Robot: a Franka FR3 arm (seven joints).
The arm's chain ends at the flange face. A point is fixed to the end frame.
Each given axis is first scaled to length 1.
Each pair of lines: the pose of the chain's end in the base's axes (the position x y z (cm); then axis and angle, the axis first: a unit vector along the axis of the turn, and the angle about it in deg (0 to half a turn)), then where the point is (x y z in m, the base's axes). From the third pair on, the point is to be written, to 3 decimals.
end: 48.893 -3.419 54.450 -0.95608 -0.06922 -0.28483 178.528
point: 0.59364 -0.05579 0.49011
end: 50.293 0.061 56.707 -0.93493 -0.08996 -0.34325 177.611
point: 0.61440 -0.01547 0.52579
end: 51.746 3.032 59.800 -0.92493 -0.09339 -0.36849 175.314
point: 0.631 0.018 0.562
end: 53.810 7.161 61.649 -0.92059 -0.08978 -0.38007 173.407
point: 0.653 0.061 0.582
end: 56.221 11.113 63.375 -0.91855 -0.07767 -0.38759 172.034
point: 0.677 0.100 0.601
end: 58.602 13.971 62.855 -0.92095 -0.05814 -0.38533 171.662
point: 0.700 0.126 0.594
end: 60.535 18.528 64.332 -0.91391 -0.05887 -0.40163 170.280
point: 0.721 0.173 0.612
